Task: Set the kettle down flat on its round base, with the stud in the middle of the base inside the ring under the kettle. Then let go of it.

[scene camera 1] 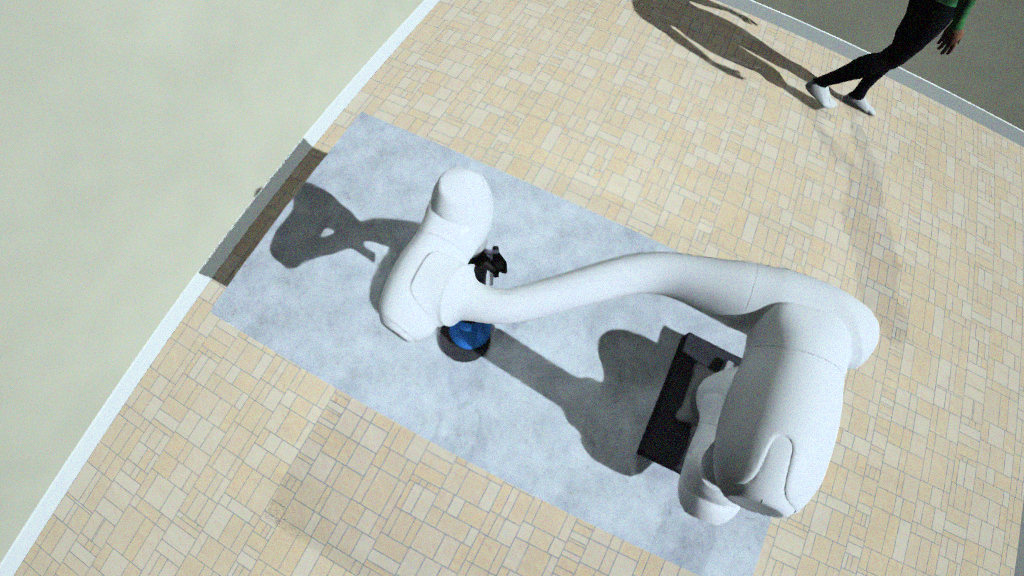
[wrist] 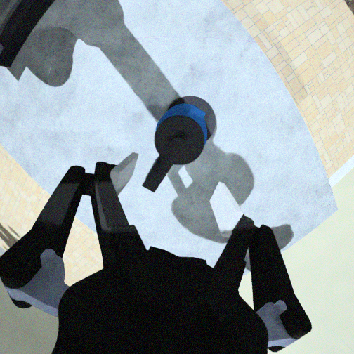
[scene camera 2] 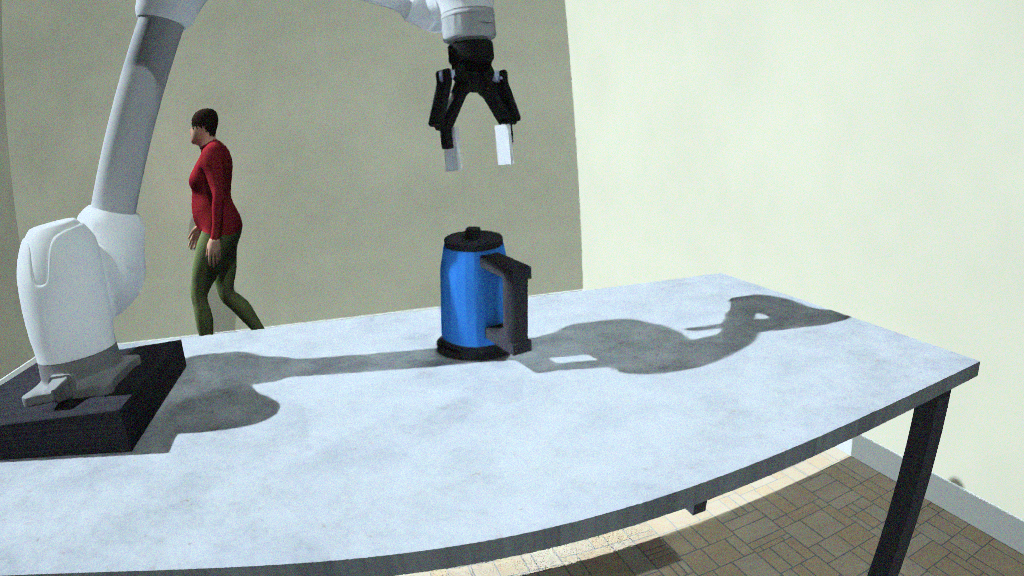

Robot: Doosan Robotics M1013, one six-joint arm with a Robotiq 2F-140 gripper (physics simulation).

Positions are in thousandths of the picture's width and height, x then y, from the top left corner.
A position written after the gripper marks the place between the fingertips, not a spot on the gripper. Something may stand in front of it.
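In scene camera 2, the gripper (scene camera 2: 470,291), a blue kettle (scene camera 2: 473,511). In scene camera 1, a round black base (scene camera 1: 439,603), the blue kettle (scene camera 1: 459,582). In the wrist view, the blue kettle (wrist: 510,380), the gripper (wrist: 496,504).
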